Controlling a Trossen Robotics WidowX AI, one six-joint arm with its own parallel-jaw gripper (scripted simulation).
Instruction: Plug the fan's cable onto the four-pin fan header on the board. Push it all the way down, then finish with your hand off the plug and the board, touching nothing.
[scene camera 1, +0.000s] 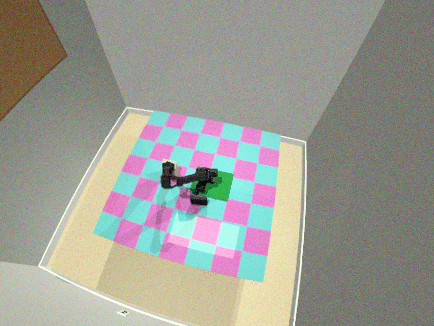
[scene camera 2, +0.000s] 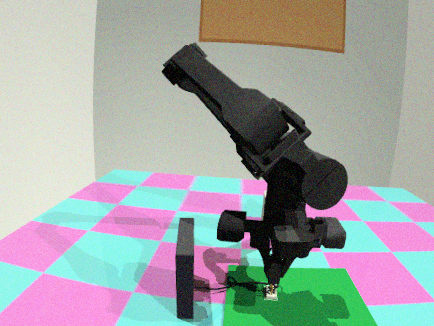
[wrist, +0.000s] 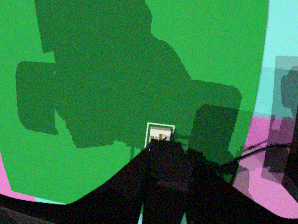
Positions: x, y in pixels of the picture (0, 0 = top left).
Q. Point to the gripper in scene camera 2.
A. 274, 276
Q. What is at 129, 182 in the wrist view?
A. The gripper.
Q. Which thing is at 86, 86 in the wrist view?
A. A green board.
